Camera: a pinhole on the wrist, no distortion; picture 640 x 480 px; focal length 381.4 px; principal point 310.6 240.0 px. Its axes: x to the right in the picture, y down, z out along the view. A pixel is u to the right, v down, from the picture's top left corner.
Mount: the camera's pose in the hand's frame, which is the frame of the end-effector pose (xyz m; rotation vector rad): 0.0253 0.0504 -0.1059 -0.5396 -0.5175 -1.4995
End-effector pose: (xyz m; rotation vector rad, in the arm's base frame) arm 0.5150 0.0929 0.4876 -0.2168 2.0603 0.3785
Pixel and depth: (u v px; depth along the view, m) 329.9 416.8 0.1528
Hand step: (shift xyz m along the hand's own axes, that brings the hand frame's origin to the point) 0.0979 0.1400 0.0171
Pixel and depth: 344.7 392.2 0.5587
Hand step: 0.2550 0.3611 0.3578
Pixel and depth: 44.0 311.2 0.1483
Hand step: 0.0536 0.2241 -0.0555
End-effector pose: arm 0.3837 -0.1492 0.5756 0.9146 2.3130 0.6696
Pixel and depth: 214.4 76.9 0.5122
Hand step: -0.1893 0.4714 0.2161
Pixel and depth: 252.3 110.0 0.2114
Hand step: -0.0447 0.2078 0.0399
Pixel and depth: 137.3 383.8 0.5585
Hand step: 0.2396 0.5979 0.1679
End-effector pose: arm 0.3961 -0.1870 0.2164 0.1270 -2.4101 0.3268
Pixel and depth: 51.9 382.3 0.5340
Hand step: 0.2269 0.6672 0.0811
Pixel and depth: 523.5 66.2 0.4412
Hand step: -0.1683 0.1341 0.3953
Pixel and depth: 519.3 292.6 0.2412
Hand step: 0.0626 0.0983 0.1643
